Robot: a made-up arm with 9 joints. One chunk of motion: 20 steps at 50 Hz.
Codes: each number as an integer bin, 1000 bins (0 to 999) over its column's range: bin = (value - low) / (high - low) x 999, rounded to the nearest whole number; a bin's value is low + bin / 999 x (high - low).
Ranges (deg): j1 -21..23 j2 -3..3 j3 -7..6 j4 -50..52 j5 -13..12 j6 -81..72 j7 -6..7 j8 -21..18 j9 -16..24
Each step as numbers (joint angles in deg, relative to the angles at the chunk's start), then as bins.
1 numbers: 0.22 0.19 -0.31 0.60 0.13 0.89 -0.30 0.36 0.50
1 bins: 482 531 514 496 525 535 438 547 412
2 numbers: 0.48 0.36 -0.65 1.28 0.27 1.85 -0.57 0.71 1.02
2 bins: 488 559 488 502 530 541 417 556 425
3 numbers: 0.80 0.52 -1.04 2.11 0.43 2.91 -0.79 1.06 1.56
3 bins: 495 586 458 510 537 548 400 565 439
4 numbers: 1.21 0.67 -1.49 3.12 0.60 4.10 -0.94 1.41 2.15
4 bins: 504 611 423 520 543 556 389 574 453
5 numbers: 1.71 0.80 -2.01 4.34 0.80 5.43 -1.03 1.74 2.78
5 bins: 516 633 383 532 551 564 382 582 469
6 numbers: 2.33 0.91 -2.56 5.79 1.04 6.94 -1.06 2.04 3.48
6 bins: 530 651 341 546 561 574 380 590 487
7 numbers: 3.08 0.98 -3.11 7.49 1.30 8.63 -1.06 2.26 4.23
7 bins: 547 663 299 563 571 585 380 596 505
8 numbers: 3.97 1.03 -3.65 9.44 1.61 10.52 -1.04 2.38 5.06
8 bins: 567 671 257 582 584 598 381 599 526
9 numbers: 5.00 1.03 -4.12 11.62 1.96 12.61 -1.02 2.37 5.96
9 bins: 590 671 221 604 598 611 383 599 548
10 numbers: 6.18 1.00 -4.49 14.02 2.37 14.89 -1.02 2.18 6.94
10 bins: 617 666 193 627 614 626 383 594 573
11 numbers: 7.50 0.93 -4.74 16.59 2.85 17.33 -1.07 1.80 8.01
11 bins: 647 654 174 652 633 642 379 584 600
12 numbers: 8.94 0.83 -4.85 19.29 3.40 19.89 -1.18 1.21 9.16
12 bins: 680 638 165 679 655 659 370 569 628
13 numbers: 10.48 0.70 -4.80 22.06 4.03 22.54 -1.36 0.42 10.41
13 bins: 715 616 169 706 681 676 357 549 660
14 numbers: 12.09 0.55 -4.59 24.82 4.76 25.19 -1.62 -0.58 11.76
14 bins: 751 591 185 733 710 693 337 523 693
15 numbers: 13.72 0.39 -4.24 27.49 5.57 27.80 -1.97 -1.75 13.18
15 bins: 788 564 212 759 742 710 310 493 729
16 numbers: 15.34 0.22 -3.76 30.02 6.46 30.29 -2.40 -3.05 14.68
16 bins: 825 536 249 784 778 727 277 460 766
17 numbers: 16.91 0.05 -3.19 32.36 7.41 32.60 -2.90 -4.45 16.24
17 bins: 861 508 293 807 816 742 238 424 805
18 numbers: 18.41 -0.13 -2.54 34.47 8.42 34.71 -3.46 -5.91 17.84
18 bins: 895 478 343 827 856 756 195 387 845
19 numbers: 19.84 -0.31 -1.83 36.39 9.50 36.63 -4.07 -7.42 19.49
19 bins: 927 448 397 846 899 768 148 348 886
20 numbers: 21.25 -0.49 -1.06 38.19 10.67 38.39 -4.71 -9.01 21.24
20 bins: 959 418 456 864 946 780 99 307 930
